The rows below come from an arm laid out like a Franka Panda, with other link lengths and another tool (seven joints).
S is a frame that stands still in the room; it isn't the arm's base.
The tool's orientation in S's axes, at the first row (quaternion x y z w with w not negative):
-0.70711, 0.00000, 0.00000, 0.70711
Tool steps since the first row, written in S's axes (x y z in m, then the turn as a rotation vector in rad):
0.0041, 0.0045, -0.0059, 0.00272, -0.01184, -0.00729
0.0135, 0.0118, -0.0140, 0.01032, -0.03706, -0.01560
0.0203, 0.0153, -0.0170, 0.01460, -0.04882, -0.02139
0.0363, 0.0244, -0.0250, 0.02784, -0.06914, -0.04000
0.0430, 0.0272, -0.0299, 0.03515, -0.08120, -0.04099
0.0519, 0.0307, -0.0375, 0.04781, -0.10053, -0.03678
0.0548, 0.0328, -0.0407, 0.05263, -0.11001, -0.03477
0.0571, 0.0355, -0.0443, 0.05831, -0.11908, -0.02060
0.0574, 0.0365, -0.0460, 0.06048, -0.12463, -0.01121
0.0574, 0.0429, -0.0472, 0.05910, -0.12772, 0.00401
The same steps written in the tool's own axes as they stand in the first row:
0.0041, 0.0059, 0.0045, 0.00272, 0.00729, -0.01184
0.0135, 0.0140, 0.0118, 0.01032, 0.01560, -0.03706
0.0203, 0.0170, 0.0153, 0.01460, 0.02139, -0.04882
0.0363, 0.0250, 0.0244, 0.02784, 0.04000, -0.06914
0.0430, 0.0299, 0.0272, 0.03515, 0.04099, -0.08120
0.0519, 0.0375, 0.0307, 0.04781, 0.03678, -0.10053
0.0548, 0.0407, 0.0328, 0.05263, 0.03477, -0.11001
0.0571, 0.0443, 0.0355, 0.05831, 0.02060, -0.11908
0.0574, 0.0460, 0.0365, 0.06048, 0.01121, -0.12463
0.0574, 0.0472, 0.0429, 0.05910, -0.00401, -0.12772

